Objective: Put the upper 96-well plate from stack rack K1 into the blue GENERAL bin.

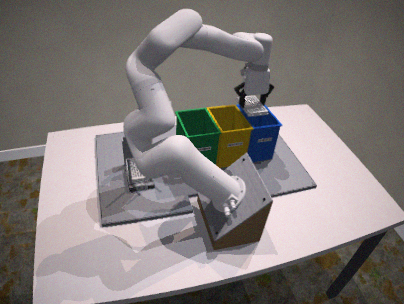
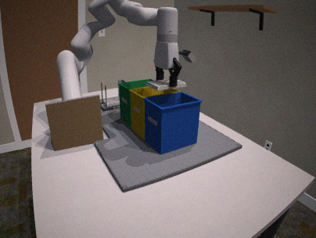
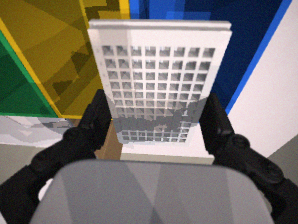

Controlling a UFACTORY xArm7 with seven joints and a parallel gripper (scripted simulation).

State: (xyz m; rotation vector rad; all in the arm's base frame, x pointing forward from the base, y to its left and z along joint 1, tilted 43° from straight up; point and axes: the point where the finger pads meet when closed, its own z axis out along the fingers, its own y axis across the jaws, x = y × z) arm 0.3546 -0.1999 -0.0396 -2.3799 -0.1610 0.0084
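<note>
Now: hand 10 mm short of the blue bin, 40 mm to the left of it and 150 mm above it. Also, from my hand: white 96-well plate 10 mm below; yellow bin 10 mm behind, 90 mm to the left, 150 mm below; green bin 20 mm behind, 220 mm to the left, 150 mm below.
</note>
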